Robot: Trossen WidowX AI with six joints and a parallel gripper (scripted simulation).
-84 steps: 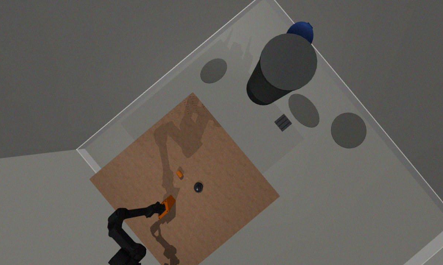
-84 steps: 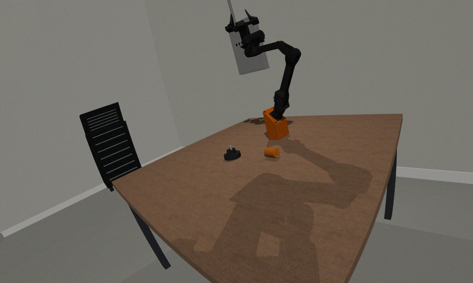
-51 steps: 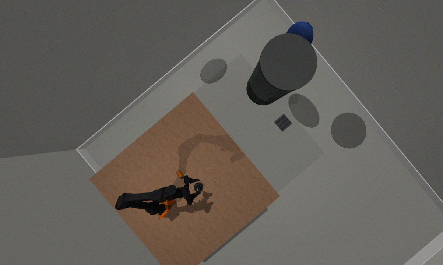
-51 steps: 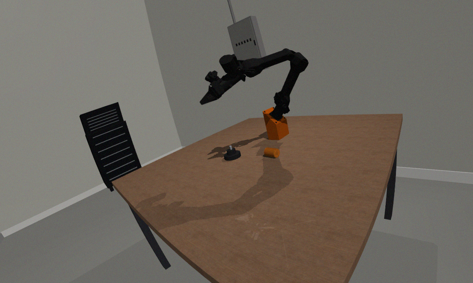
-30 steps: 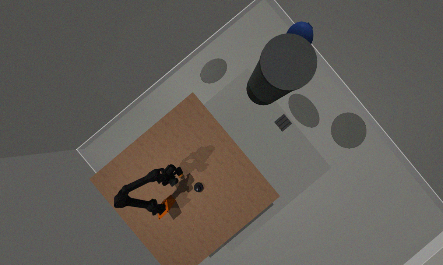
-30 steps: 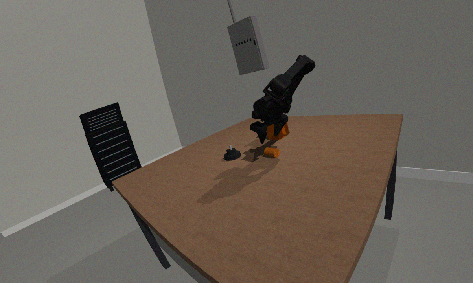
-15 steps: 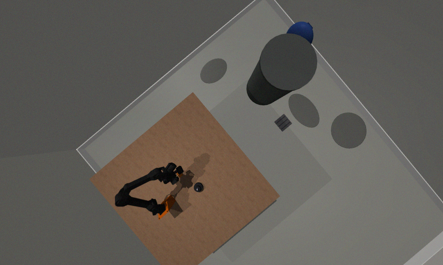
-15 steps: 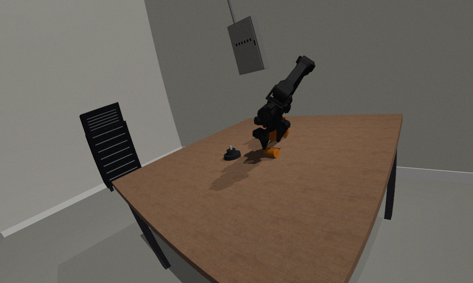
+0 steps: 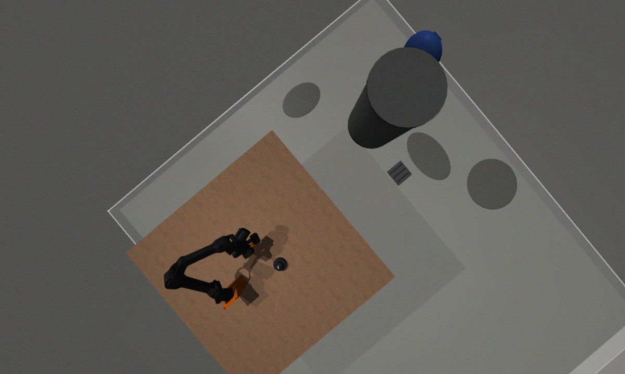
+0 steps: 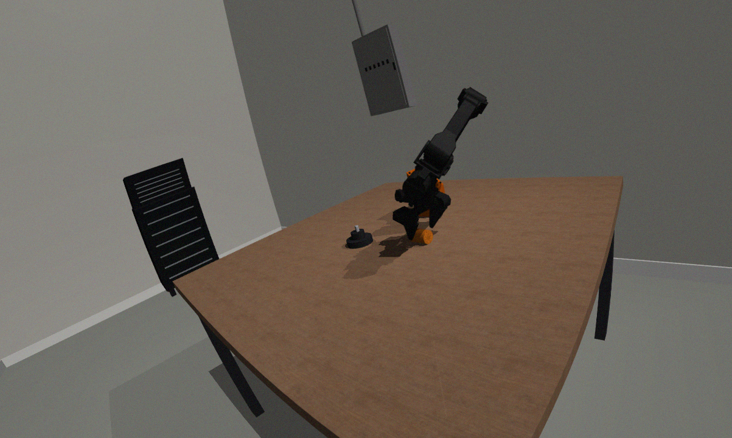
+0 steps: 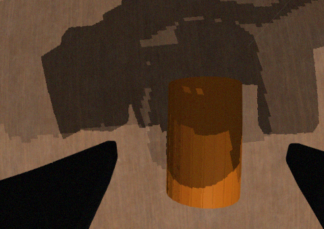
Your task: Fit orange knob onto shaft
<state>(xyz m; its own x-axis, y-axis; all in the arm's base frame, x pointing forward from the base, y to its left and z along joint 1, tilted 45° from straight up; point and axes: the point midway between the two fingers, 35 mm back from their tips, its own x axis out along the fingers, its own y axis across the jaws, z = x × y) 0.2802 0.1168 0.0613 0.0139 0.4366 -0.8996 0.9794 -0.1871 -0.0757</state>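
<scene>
The orange knob lies 1 cm to the left of my gripper tip and 1 cm below it. Round my gripper tip: round black pedestal 22 cm to the right, 3 cm ahead.
</scene>
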